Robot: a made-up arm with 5 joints. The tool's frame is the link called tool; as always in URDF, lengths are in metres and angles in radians. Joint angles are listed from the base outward.
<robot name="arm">
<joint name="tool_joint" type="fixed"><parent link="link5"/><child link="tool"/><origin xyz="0 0 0" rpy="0 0 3.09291"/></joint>
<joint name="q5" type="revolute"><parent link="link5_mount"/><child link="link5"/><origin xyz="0.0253 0 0.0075" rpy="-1.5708 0 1.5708"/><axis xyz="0 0 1"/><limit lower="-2.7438" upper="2.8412"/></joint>
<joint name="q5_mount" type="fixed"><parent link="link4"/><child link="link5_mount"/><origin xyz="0.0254 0 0.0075" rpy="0 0 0"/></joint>
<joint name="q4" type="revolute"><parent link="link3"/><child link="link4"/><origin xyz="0.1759 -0.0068 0" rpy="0 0 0"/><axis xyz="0 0 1"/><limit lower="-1.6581" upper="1.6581"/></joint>
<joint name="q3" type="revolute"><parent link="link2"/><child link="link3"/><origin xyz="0.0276 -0.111 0" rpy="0 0 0"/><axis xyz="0 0 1"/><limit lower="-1.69" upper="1.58"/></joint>
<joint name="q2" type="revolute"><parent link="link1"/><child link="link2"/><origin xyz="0.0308 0.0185 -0.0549" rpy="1.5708 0 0"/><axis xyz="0 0 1"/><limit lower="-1.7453" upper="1.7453"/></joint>
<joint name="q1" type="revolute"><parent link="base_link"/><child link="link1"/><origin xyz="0.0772 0 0.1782" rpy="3.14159 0 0"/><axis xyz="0 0 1"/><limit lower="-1.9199" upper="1.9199"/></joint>
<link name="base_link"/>
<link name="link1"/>
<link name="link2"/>
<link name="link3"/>
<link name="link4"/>
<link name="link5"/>
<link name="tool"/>
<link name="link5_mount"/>
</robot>
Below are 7 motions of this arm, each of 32 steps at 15 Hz.
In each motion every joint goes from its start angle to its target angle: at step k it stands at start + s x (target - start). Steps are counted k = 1, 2, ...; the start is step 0. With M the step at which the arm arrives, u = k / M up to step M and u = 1 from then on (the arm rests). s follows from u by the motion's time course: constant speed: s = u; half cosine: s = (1 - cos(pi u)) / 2; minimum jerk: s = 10 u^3 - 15 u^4 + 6 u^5.
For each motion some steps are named. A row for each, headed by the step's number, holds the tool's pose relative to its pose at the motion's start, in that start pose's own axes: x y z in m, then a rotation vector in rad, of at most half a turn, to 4 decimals.
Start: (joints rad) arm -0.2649 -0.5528 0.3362 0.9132 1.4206
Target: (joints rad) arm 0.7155 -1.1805 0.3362 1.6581 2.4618
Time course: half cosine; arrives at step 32
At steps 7, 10, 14, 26, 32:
7: -0.0214 -0.0025 0.0158 0.0013 0.0859 0.0461
10: -0.0396 -0.0021 0.0324 0.0121 0.1668 0.0889
14: -0.0636 0.0038 0.0619 0.0496 0.2956 0.1556
26: -0.0845 0.0445 0.1424 0.2730 0.5970 0.3065
32: -0.0813 0.0528 0.1528 0.3230 0.6338 0.3244

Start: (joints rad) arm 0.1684 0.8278 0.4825 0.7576 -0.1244
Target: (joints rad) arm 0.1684 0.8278 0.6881 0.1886 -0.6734
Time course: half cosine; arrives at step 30
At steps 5, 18, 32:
5: -0.0005 -0.0001 -0.0017 0.0046 -0.0239 -0.0368
18: -0.0056 -0.0010 -0.0143 0.0826 -0.2244 -0.3576
32: -0.0096 -0.0017 -0.0198 0.1592 -0.3317 -0.5429

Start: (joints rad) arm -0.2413 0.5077 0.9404 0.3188 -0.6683
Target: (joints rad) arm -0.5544 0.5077 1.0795 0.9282 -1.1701
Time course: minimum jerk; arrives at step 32
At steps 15, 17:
15: -0.0296 -0.0073 -0.0008 -0.2761 0.1870 -0.0896
17: -0.0367 -0.0102 -0.0001 -0.3604 0.2203 -0.1142

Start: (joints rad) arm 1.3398 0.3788 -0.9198 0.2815 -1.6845
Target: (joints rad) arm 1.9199 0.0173 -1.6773 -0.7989 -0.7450
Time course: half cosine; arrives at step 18
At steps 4, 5, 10, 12, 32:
4: 0.0120 0.0406 0.0143 0.2626 -0.0351 0.1350
5: 0.0169 0.0610 0.0247 0.3993 -0.0627 0.2114
10: 0.0188 0.1636 0.1312 1.2751 -0.3777 0.7566
12: 0.0039 0.1828 0.1827 1.6175 -0.5536 0.9626
32: -0.0316 0.1844 0.2575 2.1539 -0.8543 1.2079

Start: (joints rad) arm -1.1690 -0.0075 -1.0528 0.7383 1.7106
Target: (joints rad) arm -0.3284 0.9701 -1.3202 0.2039 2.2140
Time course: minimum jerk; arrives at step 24
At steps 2, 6, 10, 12, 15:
2: -0.0007 0.0009 -0.0009 0.0013 0.0040 0.0039
6: -0.0165 0.0183 -0.0172 0.0277 0.0801 0.0789
10: -0.0682 0.0658 -0.0437 0.1093 0.2646 0.2571
12: -0.1078 0.0975 -0.0484 0.1725 0.3781 0.3635
15: -0.1701 0.1442 -0.0361 0.2809 0.5396 0.5094

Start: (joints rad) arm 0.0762 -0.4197 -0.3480 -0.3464 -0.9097
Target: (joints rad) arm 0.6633 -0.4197 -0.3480 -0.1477 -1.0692
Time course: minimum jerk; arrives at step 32
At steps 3, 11, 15, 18, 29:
3: 0.0005 -0.0004 0.0000 -0.0022 -0.0007 0.0026
11: 0.0166 -0.0124 0.0009 -0.0712 -0.0255 0.0816
15: 0.0339 -0.0224 0.0029 -0.1409 -0.0566 0.1572
18: 0.0487 -0.0290 0.0055 -0.1976 -0.0866 0.2165
29: 0.0824 -0.0383 0.0137 -0.3197 -0.1667 0.3395

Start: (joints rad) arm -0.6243 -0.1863 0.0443 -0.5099 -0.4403
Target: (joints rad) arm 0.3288 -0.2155 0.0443 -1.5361 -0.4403
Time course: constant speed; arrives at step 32
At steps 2, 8, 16, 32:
2: 0.0106 -0.0111 0.0006 -0.0098 -0.0799 0.0377
8: 0.0438 -0.0408 0.0079 -0.0261 -0.3113 0.1687
16: 0.0889 -0.0706 0.0285 -0.0161 -0.5949 0.3823
32: 0.1670 -0.0935 0.0950 0.1211 -1.0359 0.9206

